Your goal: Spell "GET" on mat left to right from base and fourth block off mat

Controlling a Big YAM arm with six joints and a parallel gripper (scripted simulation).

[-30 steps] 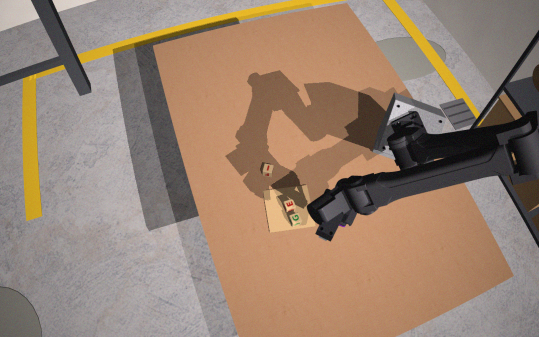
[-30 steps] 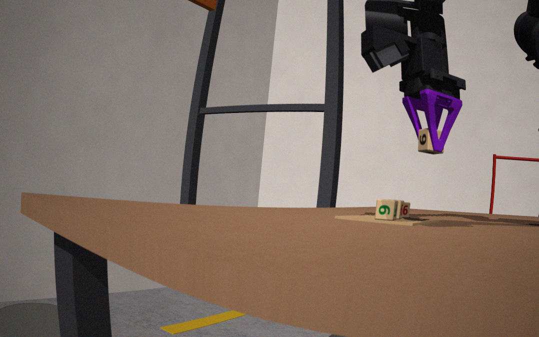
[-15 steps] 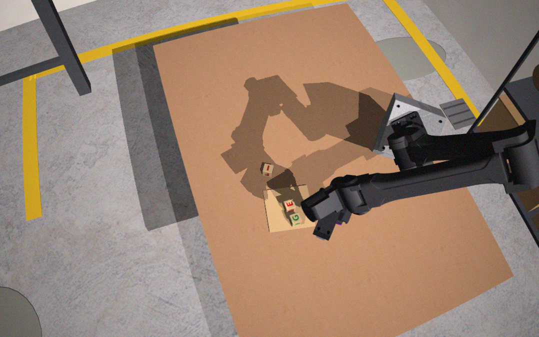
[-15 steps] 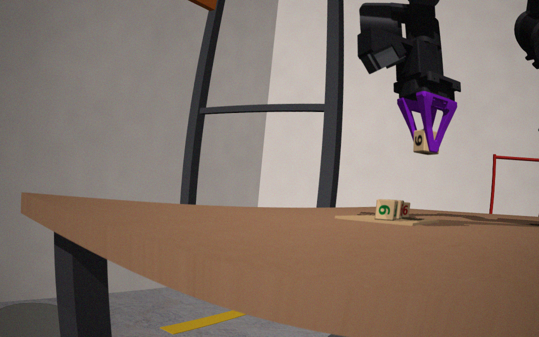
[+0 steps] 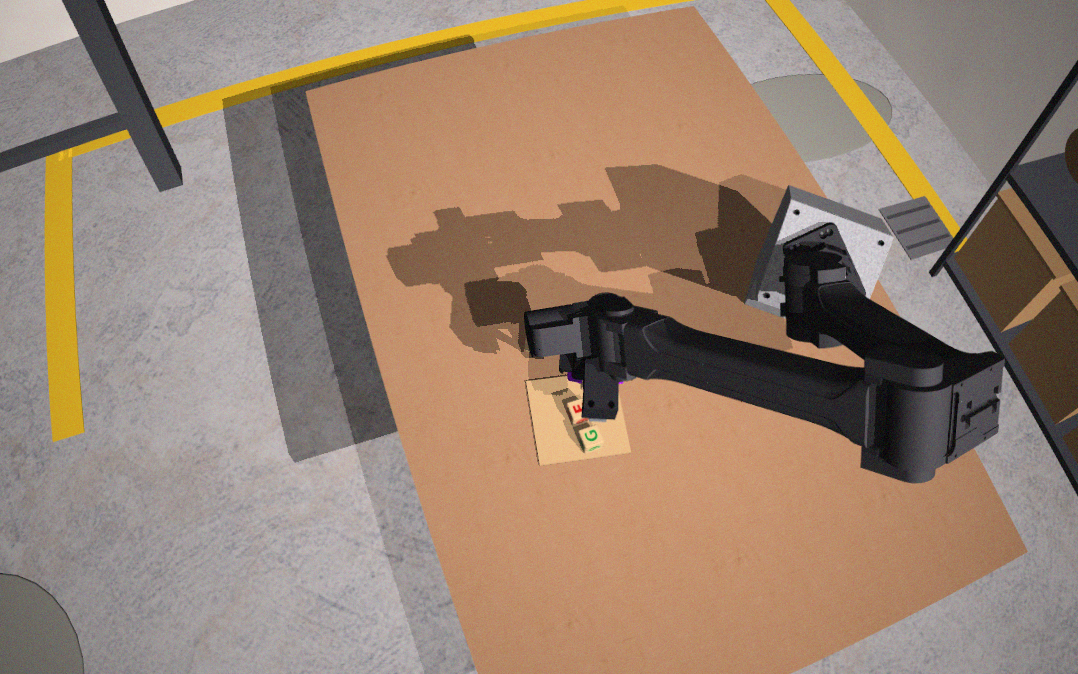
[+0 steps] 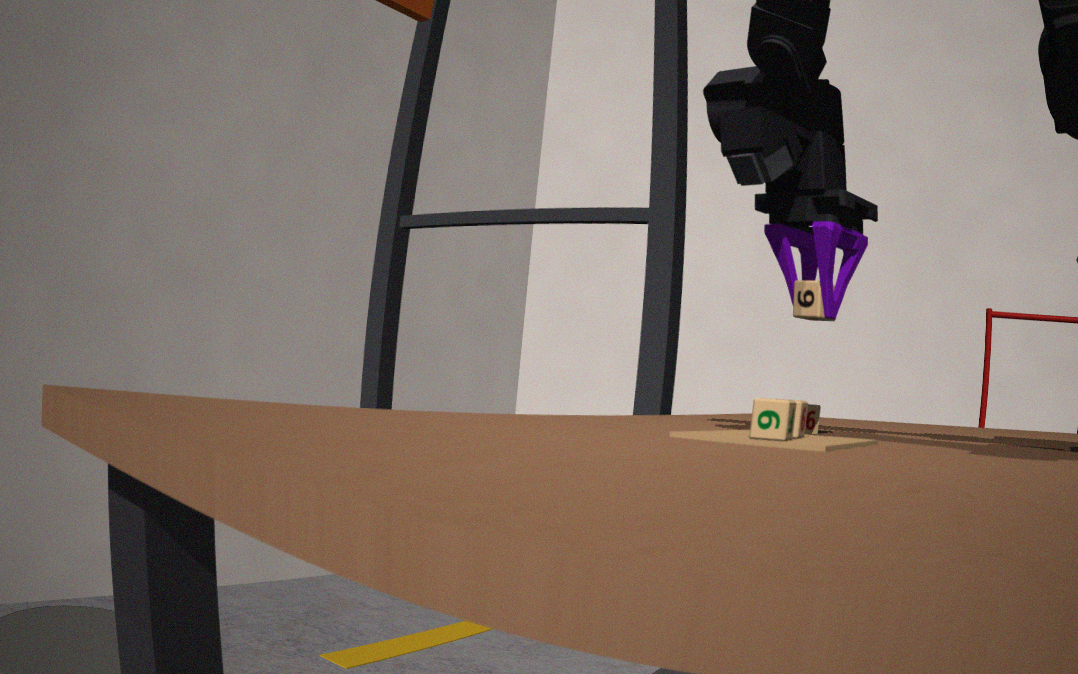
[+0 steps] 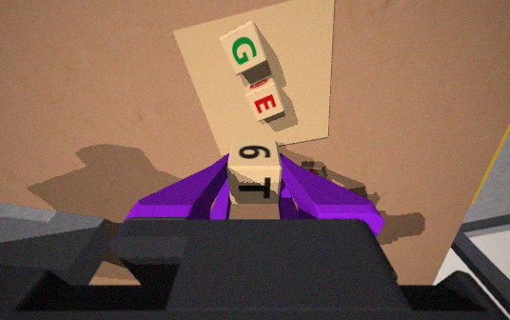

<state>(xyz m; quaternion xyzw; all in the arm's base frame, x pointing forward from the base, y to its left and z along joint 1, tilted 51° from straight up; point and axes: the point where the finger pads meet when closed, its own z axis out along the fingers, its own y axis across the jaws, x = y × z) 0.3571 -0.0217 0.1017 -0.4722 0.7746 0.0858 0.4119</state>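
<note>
Now: hand 10 mm short of the E block, 10 mm to the right of it and 90 mm above it. Also, from my hand: G block (10 mm ahead, 60 mm to the left, 90 mm below); then square mat (20 mm ahead, 10 mm to the left, 110 mm below).
</note>
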